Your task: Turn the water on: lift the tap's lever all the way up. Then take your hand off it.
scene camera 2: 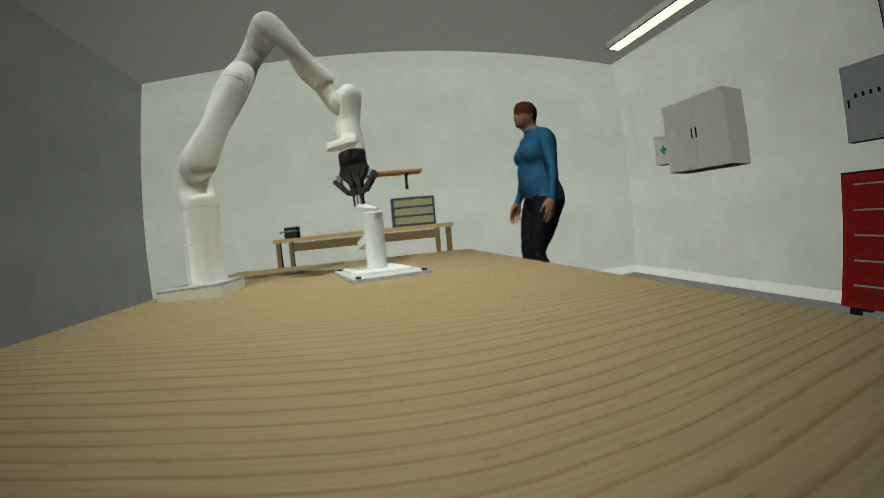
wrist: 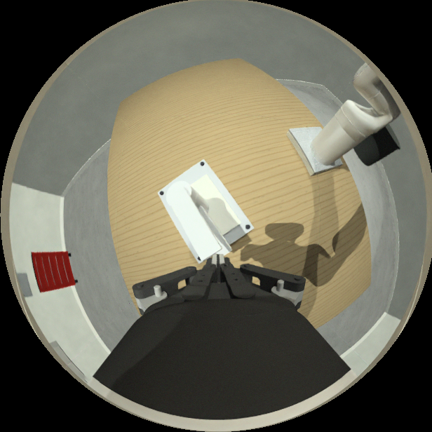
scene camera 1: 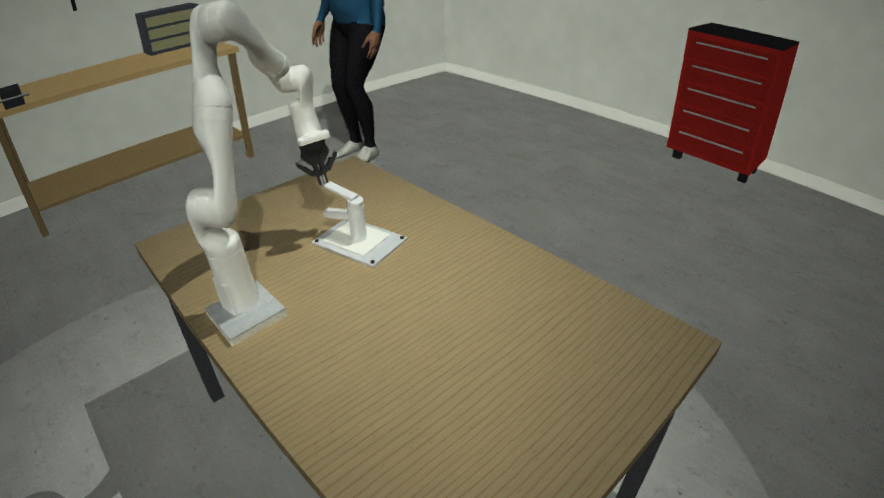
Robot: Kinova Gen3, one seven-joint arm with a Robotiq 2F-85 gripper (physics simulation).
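Where they show: gripper, fingertip midpoint: (scene camera 1: 324, 185); arm's base at its link origin: (scene camera 2: 210, 281) (scene camera 1: 242, 301).
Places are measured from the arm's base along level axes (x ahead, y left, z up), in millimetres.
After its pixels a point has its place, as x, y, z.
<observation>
The white tap has an upright column (scene camera 1: 356, 221) {395, -36, 61} (scene camera 2: 375, 240) {409, -43, 55} (wrist: 199, 196) on a flat plate (scene camera 1: 390, 248) {433, -128, -17} (wrist: 197, 169). Its spout (scene camera 1: 335, 213) {391, 51, 60} sticks out below the lever. The lever (scene camera 1: 341, 191) {402, 23, 139} (scene camera 2: 366, 207) {400, -9, 133} (wrist: 192, 220) slants upward from the column's top, its free end toward the fingertips. My gripper (scene camera 1: 322, 180) {399, 96, 137} (scene camera 2: 358, 201) {399, 96, 137} (wrist: 218, 260) is shut and empty, pointing down, with its fingertips right at the lever's free end. Whether they touch it is hard to tell. The fingertips' lowest part is partly hidden behind the lever in the second scene view.
The tap stands on the wooden table (scene camera 1: 470, 321) {323, -492, -25} (scene camera 2: 433, 371) {336, -661, -25}, near its far edge. The arm's base plate (scene camera 1: 267, 309) {22, -81, 3} (scene camera 2: 201, 290) {10, -108, -7} (wrist: 305, 145) is at the table's left side. A person in blue (scene camera 1: 355, 55) (scene camera 2: 536, 167) stands behind the table. A red drawer cabinet (scene camera 1: 729, 98) stands further off.
</observation>
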